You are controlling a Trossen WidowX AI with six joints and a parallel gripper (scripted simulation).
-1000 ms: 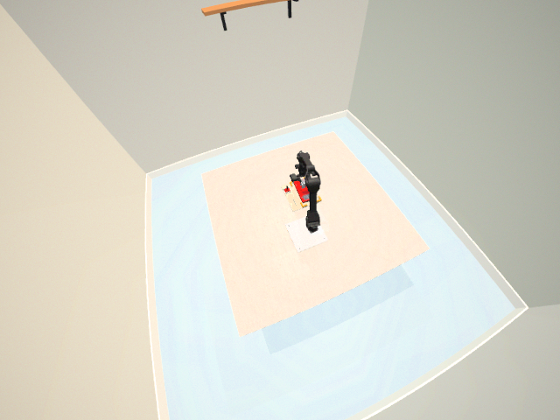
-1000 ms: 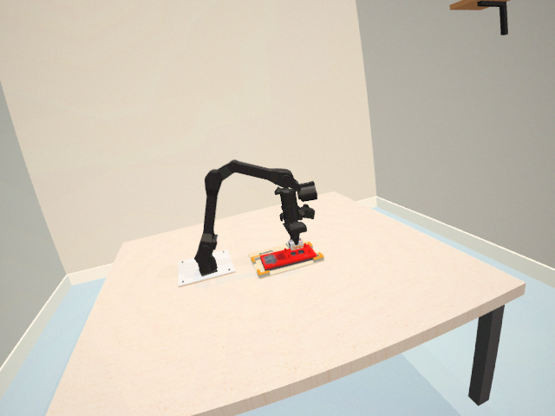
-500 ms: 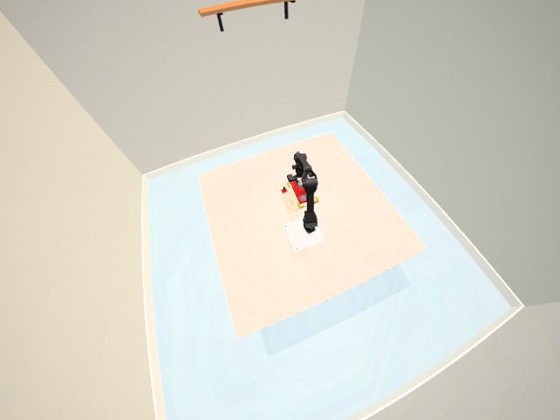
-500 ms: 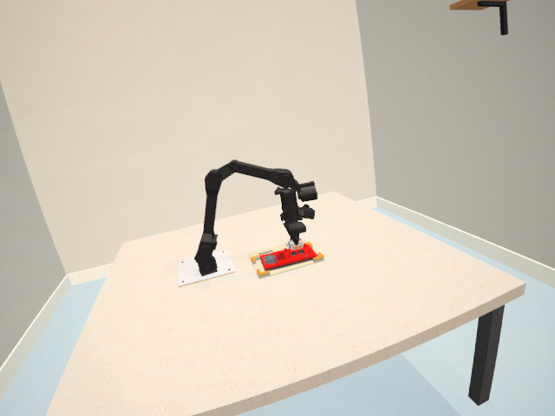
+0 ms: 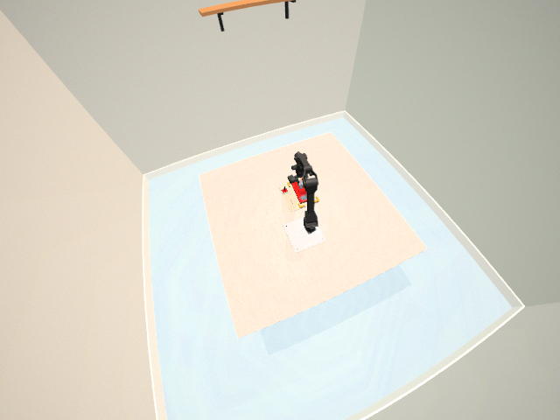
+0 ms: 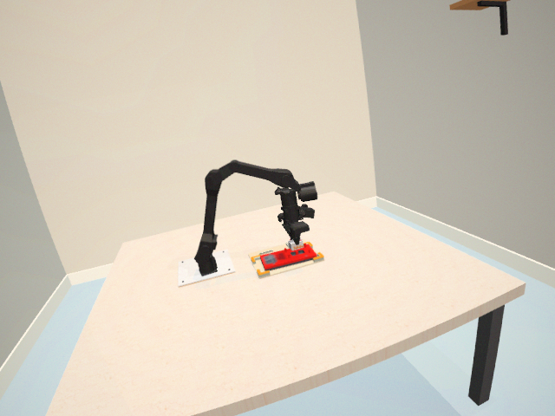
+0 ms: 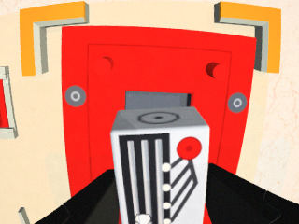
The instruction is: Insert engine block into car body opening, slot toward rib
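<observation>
My gripper tip is 10 mm above the engine block. From my gripper tip the other things lie so: plate (40 mm behind, 30 mm to the left, 50 mm below).
</observation>
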